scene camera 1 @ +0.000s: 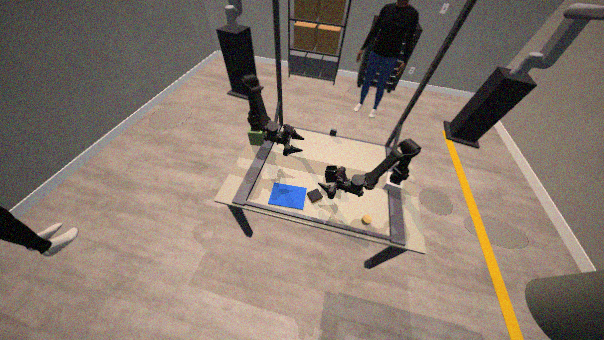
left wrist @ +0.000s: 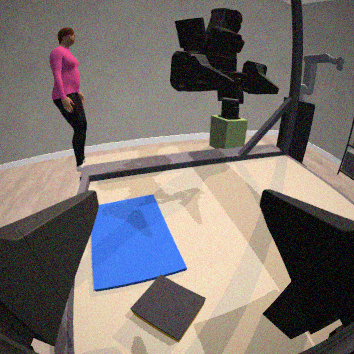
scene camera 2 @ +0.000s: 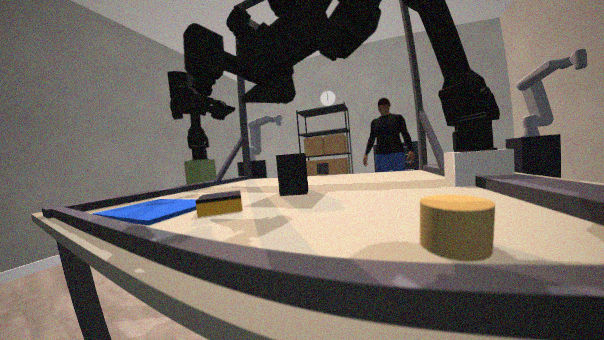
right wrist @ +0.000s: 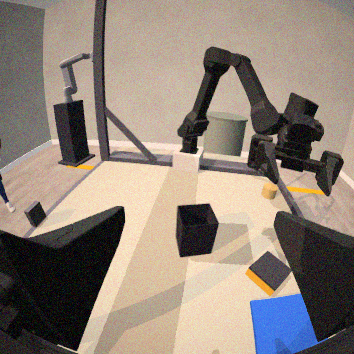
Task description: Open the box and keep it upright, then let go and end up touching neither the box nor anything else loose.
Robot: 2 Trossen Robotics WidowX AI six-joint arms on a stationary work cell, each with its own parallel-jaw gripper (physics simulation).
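Places are measured from the left arm's base along level axes (x ahead, y left, z up), in metres.
Pixels of known places: left gripper, between the fingertips: [scene camera 1: 321,177] [left wrist: 181,198] [scene camera 2: 221,95] [right wrist: 303,187]; right gripper, between the fingertips: [scene camera 1: 303,144] [left wrist: 257,87] [scene camera 2: 225,105] [right wrist: 203,217]; left arm's base, origin of its link: [scene camera 1: 395,179] [scene camera 2: 473,151] [right wrist: 188,150]; right arm's base, origin of its link: [scene camera 1: 256,128] [left wrist: 228,117].
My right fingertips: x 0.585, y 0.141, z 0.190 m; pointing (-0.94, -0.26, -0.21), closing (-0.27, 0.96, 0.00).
Observation:
For each thing: its top centre in the pictures, then the offset to it from my right fingertips.
- black box, centre of its top: [right wrist: 196,213] [scene camera 2: 291,154] [scene camera 1: 332,169] 0.196 m back, 0.030 m right, 0.164 m down
- blue mat, centre of its top: [left wrist: 128,232] [right wrist: 296,344] [scene camera 2: 155,206] [scene camera 1: 288,195] 0.003 m ahead, 0.205 m left, 0.249 m down
- wooden cylinder, centre of its top: [scene camera 2: 454,201] [right wrist: 270,186] [scene camera 1: 367,218] 0.473 m back, 0.174 m left, 0.222 m down
- small dark block, centre of its top: [right wrist: 31,205] [scene camera 2: 322,163] [scene camera 1: 333,129] 0.092 m back, 0.442 m right, 0.200 m down
The black box [scene camera 1: 331,173] [scene camera 2: 292,174] [right wrist: 196,235] stands upright on the table, its top open in the right wrist view. Its dark lid [scene camera 1: 314,195] [scene camera 2: 219,204] [left wrist: 168,306] [right wrist: 270,271], with an orange-yellow rim, lies flat on the table at the blue mat's edge, apart from the box. My left gripper [left wrist: 181,198] [right wrist: 303,187] is open and empty, raised above the table near the lid and touching neither lid nor box. My right gripper [scene camera 1: 302,144] [right wrist: 203,217] is open and empty, held high on the other side of the box.
A blue mat [scene camera 1: 287,196] [scene camera 2: 150,210] [left wrist: 135,240] [right wrist: 280,320] lies beside the lid. A wooden cylinder [scene camera 1: 366,219] [scene camera 2: 456,227] [right wrist: 269,191] stands near the table edge. A small dark block [scene camera 1: 333,132] [right wrist: 35,214] is at the far edge. Dark rails and upright posts frame the table.

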